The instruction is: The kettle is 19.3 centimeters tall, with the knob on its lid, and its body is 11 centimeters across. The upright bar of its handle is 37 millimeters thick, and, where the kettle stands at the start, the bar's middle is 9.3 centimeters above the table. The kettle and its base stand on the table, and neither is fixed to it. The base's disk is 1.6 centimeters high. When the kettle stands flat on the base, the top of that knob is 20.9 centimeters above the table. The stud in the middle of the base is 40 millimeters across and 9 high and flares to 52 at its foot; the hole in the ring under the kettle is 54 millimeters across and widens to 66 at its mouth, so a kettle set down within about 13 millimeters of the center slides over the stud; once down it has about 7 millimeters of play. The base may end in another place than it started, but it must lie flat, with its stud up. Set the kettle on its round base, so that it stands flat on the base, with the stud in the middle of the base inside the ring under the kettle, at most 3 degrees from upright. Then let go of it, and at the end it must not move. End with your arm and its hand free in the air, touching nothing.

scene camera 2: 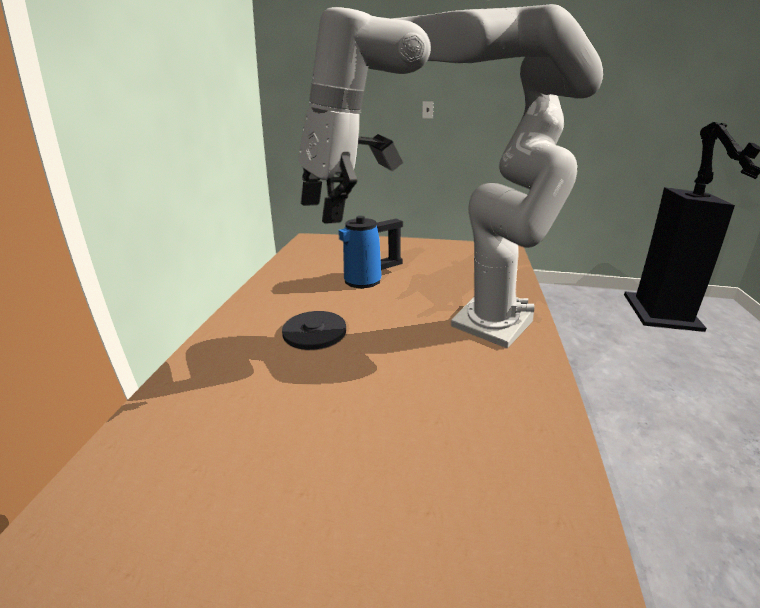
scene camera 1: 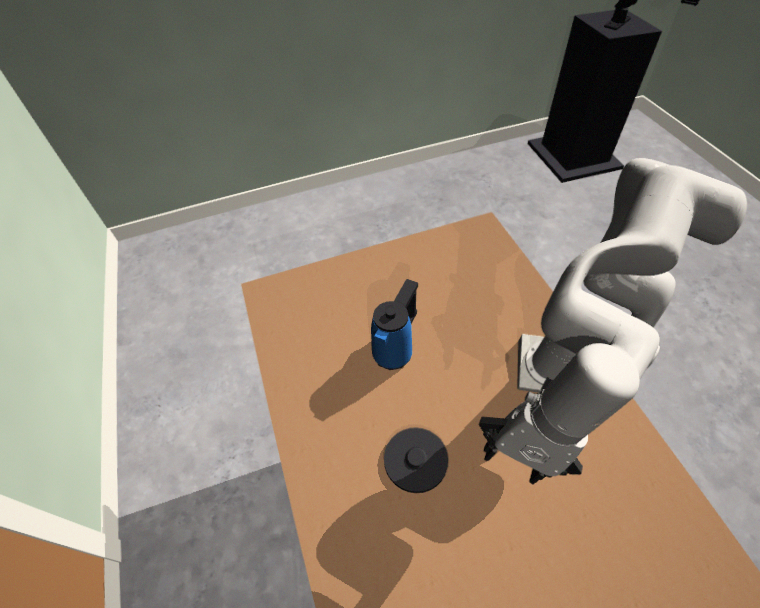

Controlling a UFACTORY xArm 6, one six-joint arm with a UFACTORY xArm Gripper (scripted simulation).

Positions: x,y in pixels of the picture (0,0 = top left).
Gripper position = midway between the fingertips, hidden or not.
my gripper: scene camera 2 320,213; scene camera 1 510,464
black round base: scene camera 2; scene camera 1
blue kettle: scene camera 2; scene camera 1
same spot on blue kettle: (scene camera 2: 361,245) = (scene camera 1: 402,340)
same spot on black round base: (scene camera 2: 313,330) = (scene camera 1: 422,465)
